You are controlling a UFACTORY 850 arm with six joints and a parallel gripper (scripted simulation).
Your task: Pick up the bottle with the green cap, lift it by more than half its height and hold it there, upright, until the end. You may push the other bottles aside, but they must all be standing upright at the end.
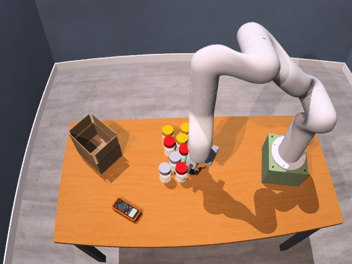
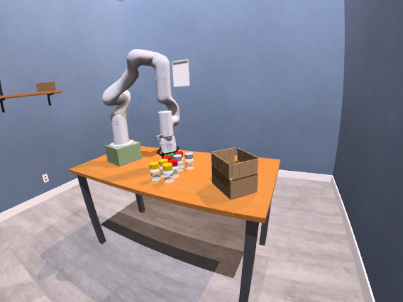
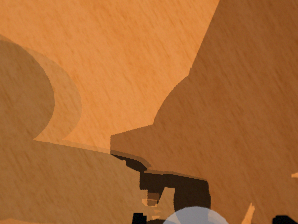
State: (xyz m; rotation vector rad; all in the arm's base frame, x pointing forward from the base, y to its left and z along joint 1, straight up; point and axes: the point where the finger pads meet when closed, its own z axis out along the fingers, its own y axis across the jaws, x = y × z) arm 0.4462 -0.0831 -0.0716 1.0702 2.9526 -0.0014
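Right now the green-capped bottle is 20 mm ahead of my hand, 10 mm to the right of it and 10 mm below it. The rest, counted from my hand: multimeter: 350 mm ahead, 140 mm to the left, 50 mm below.
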